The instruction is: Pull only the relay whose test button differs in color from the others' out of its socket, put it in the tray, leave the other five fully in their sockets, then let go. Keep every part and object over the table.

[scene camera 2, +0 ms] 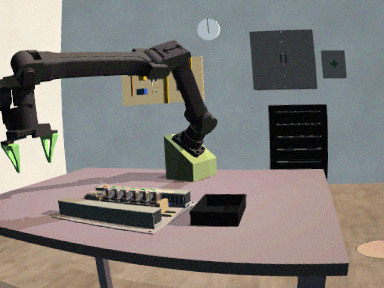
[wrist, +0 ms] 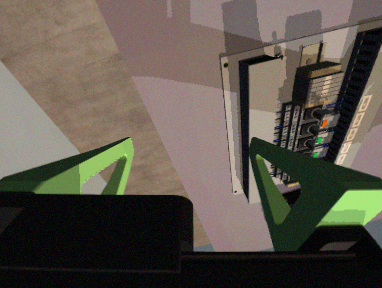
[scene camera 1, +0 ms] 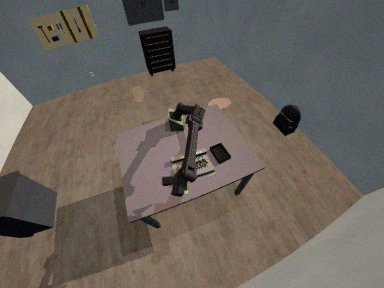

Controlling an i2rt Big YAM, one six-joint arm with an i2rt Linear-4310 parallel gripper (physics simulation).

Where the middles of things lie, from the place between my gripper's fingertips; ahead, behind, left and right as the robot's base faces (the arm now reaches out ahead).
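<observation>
My gripper's 12 cm to the right of the panel board (scene camera 2: 179, 211), 21 cm beyond it and 15 cm higher than it.
</observation>
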